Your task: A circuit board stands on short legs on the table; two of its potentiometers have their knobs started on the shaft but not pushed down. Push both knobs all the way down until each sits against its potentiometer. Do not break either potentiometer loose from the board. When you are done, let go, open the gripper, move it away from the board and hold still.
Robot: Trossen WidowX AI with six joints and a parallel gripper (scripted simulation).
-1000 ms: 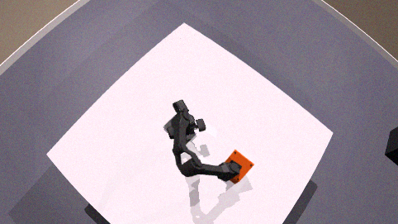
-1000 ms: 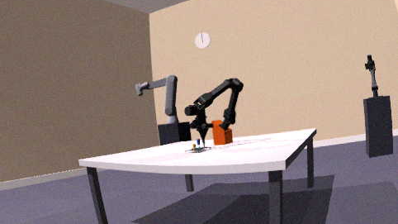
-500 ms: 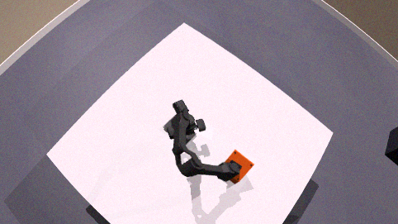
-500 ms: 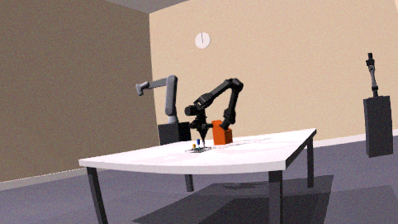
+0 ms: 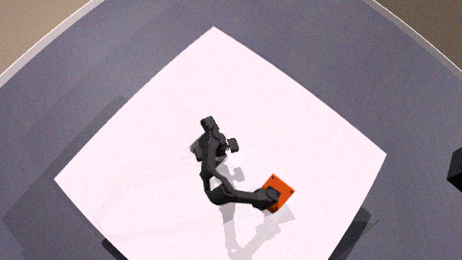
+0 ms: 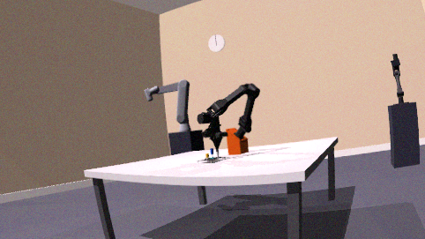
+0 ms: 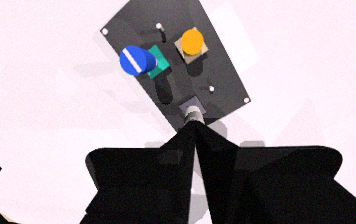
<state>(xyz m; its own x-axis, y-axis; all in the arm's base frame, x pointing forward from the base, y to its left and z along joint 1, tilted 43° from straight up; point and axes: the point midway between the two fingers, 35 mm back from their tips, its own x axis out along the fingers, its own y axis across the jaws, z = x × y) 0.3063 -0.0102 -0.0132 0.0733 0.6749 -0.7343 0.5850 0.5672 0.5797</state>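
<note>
Now: gripper tip 70 mm short of the blue knob.
</note>
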